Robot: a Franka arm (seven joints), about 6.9 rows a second.
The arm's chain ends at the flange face. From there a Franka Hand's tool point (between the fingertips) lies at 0.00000 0.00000 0.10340 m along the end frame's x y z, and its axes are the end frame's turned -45 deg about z.
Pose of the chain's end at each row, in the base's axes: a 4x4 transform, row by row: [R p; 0 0 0 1], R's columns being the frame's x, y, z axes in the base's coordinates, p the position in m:
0.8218, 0.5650, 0.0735, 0.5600; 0.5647, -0.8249, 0.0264, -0.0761; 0.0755, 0.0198, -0.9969, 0.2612; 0, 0, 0, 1
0.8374, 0.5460, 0.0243, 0.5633; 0.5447, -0.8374, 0.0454, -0.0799; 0.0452, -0.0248, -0.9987, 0.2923; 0, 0, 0, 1
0.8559, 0.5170, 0.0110, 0.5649; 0.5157, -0.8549, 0.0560, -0.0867; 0.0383, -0.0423, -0.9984, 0.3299; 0, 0, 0, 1
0.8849, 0.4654, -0.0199, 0.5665; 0.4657, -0.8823, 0.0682, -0.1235; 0.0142, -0.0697, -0.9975, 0.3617; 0, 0, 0, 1
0.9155, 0.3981, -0.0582, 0.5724; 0.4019, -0.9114, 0.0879, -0.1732; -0.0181, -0.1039, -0.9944, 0.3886; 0, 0, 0, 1
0.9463, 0.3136, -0.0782, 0.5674; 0.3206, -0.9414, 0.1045, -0.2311; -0.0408, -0.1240, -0.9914, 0.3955; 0, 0, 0, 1
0.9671, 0.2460, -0.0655, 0.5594; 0.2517, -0.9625, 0.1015, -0.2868; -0.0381, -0.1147, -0.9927, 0.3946; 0, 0, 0, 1
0.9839, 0.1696, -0.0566, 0.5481; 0.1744, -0.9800, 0.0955, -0.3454; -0.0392, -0.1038, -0.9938, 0.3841; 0, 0, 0, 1
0.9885, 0.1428, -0.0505, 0.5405; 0.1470, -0.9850, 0.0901, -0.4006; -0.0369, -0.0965, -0.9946, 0.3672; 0, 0, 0, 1
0.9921, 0.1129, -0.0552, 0.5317; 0.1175, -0.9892, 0.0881, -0.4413; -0.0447, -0.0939, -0.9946, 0.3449; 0, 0, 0, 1
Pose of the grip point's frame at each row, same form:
0.1816, 0.9806, 0.0735, 0.5676; 0.9826, -0.1840, 0.0264, -0.0734; 0.0394, 0.0674, -0.9969, 0.1581; 0, 0, 0, 1
0.2061, 0.9782, 0.0243, 0.5658; 0.9773, -0.2070, 0.0454, -0.0752; 0.0495, 0.0144, -0.9987, 0.1890; 0, 0, 0, 1
0.2396, 0.9708, 0.0110, 0.5660; 0.9692, -0.2399, 0.0560, -0.0809; 0.0570, -0.0028, -0.9984, 0.2267; 0, 0, 0, 1
0.2966, 0.9548, -0.0199, 0.5644; 0.9532, -0.2946, 0.0682, -0.1164; 0.0593, -0.0392, -0.9975, 0.2586; 0, 0, 0, 1
0.3659, 0.9289, -0.0582, 0.5664; 0.9286, -0.3603, 0.0879, -0.1641; 0.0607, -0.0863, -0.9944, 0.2858; 0, 0, 0, 1
0.4474, 0.8909, -0.0782, 0.5593; 0.8924, -0.4390, 0.1045, -0.2203; 0.0588, -0.1165, -0.9914, 0.2930; 0, 0, 0, 1
0.5099, 0.8578, -0.0655, 0.5526; 0.8586, -0.5026, 0.1015, -0.2763; 0.0542, -0.1080, -0.9927, 0.2920; 0, 0, 0, 1
0.5758, 0.8156, -0.0566, 0.5422; 0.8163, -0.5696, 0.0955, -0.3355; 0.0457, -0.1011, -0.9938, 0.2813; 0, 0, 0, 1
0.5980, 0.7999, -0.0505, 0.5353; 0.8004, -0.5926, 0.0901, -0.3913; 0.0421, -0.0943, -0.9946, 0.2644; 0, 0, 0, 1
0.6217, 0.7814, -0.0552, 0.5260; 0.7826, -0.6164, 0.0881, -0.4322; 0.0348, -0.0980, -0.9946, 0.2421; 0, 0, 0, 1

